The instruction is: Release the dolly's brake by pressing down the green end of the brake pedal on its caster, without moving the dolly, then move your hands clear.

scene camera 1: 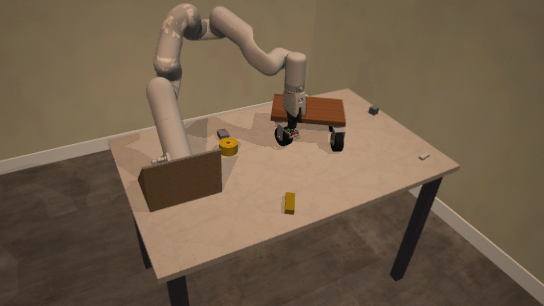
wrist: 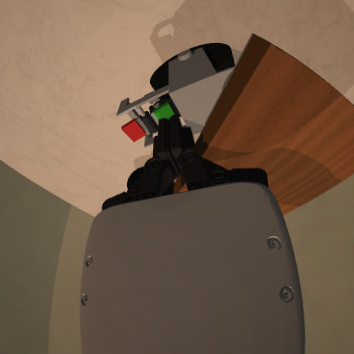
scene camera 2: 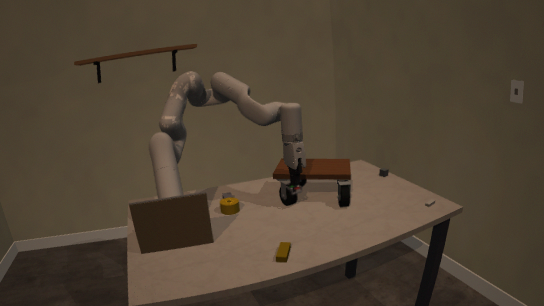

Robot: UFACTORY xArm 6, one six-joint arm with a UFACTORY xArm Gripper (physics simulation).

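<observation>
The dolly (scene camera 1: 322, 110) (scene camera 2: 327, 168) (wrist: 285, 100) has a brown wooden deck and stands upright on black-wheeled casters. The near-left caster's wheel (scene camera 1: 283, 137) (scene camera 2: 287, 196) (wrist: 222, 54) has a brake pedal beside it. The pedal's green end (wrist: 163, 111) shows right at the fingertips in the wrist view, lying nearer the wheel than its red end (scene camera 1: 294, 133) (wrist: 133, 130). My gripper (scene camera 1: 292, 127) (scene camera 2: 294, 183) (wrist: 173, 128) is shut and empty, pointing down beside the deck's left edge. Whether its tips touch the pedal cannot be told.
On the table (scene camera 1: 250, 200) (scene camera 2: 240, 260) stand a brown panel (scene camera 1: 185, 180) (scene camera 2: 172, 223) at the front left, a yellow round block (scene camera 1: 228, 147) (scene camera 2: 229, 206), a yellow bar (scene camera 1: 290, 203) (scene camera 2: 283, 252) near the front edge, and a dark cube (scene camera 1: 373, 110) (scene camera 2: 384, 172) behind the dolly.
</observation>
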